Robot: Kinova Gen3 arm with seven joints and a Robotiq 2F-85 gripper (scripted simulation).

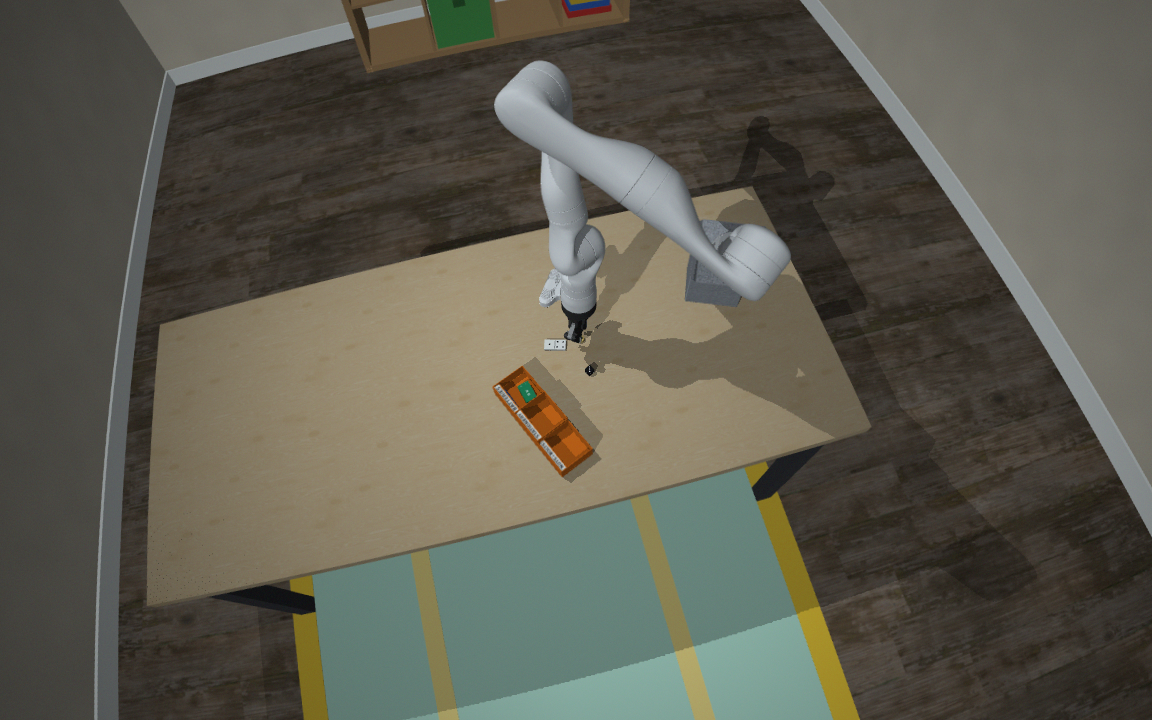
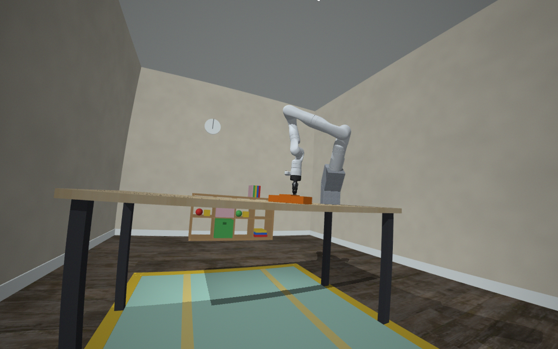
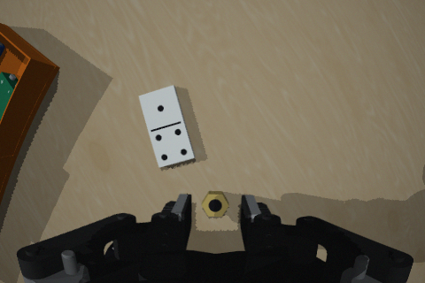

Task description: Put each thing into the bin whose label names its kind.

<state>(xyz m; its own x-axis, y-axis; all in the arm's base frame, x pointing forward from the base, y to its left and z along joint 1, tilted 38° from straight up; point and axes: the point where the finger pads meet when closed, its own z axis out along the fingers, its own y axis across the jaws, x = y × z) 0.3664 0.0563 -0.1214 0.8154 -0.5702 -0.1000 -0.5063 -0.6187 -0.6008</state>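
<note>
My gripper is now 4 cm above the brass hex nut. From my hand the other things lie so: green 9V battery 15 cm ahead, 10 cm to the left, 3 cm below; then white domino 6 cm ahead, 4 cm below; then black die 9 cm to the left, 4 cm below.
</note>
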